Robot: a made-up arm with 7 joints.
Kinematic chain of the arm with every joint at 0, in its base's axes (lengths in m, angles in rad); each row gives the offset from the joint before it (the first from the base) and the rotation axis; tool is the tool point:
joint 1: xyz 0 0 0.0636 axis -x
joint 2: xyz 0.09 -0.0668 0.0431 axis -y
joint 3: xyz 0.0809 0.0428 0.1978 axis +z
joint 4: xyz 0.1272 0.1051 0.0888 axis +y
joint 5: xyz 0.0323 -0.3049 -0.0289 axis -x
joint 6: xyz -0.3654 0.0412 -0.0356 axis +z
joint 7: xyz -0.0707 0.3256 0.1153 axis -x
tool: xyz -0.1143 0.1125 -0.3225
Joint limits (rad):
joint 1: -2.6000..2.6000
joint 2: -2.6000..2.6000
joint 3: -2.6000..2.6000
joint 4: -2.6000..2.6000
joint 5: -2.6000..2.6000
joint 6: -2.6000..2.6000
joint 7: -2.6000..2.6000
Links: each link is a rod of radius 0.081 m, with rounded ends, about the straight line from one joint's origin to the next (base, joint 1, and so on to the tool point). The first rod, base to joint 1, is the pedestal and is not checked.
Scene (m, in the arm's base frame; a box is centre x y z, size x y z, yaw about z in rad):
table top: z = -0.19
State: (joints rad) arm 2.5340 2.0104 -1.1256 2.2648 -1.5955 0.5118 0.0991
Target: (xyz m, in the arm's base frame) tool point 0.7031 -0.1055 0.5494
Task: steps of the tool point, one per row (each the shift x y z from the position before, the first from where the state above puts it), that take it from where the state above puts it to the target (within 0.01 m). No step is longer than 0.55 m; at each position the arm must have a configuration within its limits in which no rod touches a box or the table.
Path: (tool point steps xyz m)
1: 0.2822 -0.0473 0.3630
2: 0.3923 -0.2115 0.2185
3: 0.4112 -0.2899 -0.0421
4: 0.3018 -0.2507 -0.3077

